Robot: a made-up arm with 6 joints.
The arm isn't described. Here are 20 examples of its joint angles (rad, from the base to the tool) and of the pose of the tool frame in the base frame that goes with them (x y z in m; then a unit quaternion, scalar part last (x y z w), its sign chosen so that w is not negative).
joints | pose
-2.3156 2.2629 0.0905 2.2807 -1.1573 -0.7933 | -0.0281 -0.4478 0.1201 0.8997 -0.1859 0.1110 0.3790
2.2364 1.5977 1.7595 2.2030 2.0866 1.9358 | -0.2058 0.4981 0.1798 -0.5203 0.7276 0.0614 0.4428
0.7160 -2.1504 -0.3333 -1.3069 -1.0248 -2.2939 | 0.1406 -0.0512 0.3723 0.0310 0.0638 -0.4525 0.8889
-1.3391 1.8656 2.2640 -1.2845 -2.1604 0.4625 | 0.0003 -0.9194 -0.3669 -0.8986 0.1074 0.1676 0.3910
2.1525 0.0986 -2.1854 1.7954 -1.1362 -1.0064 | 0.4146 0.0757 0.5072 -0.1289 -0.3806 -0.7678 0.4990
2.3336 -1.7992 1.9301 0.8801 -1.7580 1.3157 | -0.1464 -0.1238 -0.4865 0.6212 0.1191 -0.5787 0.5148
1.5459 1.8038 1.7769 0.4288 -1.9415 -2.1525 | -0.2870 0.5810 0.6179 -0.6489 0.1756 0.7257 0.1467
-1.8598 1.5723 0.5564 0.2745 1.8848 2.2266 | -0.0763 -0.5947 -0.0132 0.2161 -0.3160 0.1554 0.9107
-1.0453 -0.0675 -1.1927 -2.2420 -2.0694 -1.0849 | 0.2224 -0.5379 0.0908 -0.4184 0.1566 0.8225 0.3521
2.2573 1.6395 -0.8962 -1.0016 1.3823 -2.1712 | 0.2966 0.4061 -0.2905 -0.0655 0.5741 -0.7670 0.2790
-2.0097 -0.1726 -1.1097 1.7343 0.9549 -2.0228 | 0.1349 -0.2152 -0.1160 -0.4475 0.8264 0.3297 0.0903
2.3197 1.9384 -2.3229 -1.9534 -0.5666 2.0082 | 0.3853 0.6763 -0.0613 0.3539 0.1179 -0.6163 0.6936
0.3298 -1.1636 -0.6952 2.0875 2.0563 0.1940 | 0.0014 0.1521 0.5396 -0.3365 -0.9144 0.2022 0.0986
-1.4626 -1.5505 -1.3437 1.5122 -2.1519 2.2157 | 0.1377 -0.2562 0.0667 -0.0256 0.7549 0.6526 0.0599
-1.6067 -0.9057 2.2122 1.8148 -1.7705 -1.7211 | -0.2791 0.0472 0.4159 -0.3508 0.8491 0.3116 0.2428
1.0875 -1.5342 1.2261 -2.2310 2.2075 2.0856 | -0.4471 0.2252 0.4392 -0.6274 -0.1708 -0.5902 0.4784
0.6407 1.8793 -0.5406 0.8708 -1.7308 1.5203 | -0.1109 0.4037 0.4762 0.0056 0.7084 0.6677 0.2288
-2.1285 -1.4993 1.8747 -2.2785 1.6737 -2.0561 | -0.3855 -0.4489 0.4256 0.8649 -0.1243 0.3986 0.2785
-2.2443 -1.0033 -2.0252 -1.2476 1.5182 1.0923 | 0.4553 -0.0476 0.4812 0.5479 -0.4250 0.5858 0.4195
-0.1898 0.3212 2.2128 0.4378 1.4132 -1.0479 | -0.0790 -0.6383 0.1844 0.8317 -0.2219 -0.3335 0.3844
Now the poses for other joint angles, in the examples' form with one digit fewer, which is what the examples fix.
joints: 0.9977 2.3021 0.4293 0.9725 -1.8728 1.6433
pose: -0.384 0.464 0.575 -0.279 -0.860 -0.347 0.249
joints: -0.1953 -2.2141 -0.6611 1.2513 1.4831 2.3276
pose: 0.262 -0.073 0.450 -0.945 0.127 -0.063 0.294
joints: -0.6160 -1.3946 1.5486 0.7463 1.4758 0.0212
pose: -0.091 0.007 0.179 -0.899 -0.045 0.399 0.173
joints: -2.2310 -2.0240 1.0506 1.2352 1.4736 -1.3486
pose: -0.126 -0.402 0.205 -0.083 -0.325 -0.708 0.621
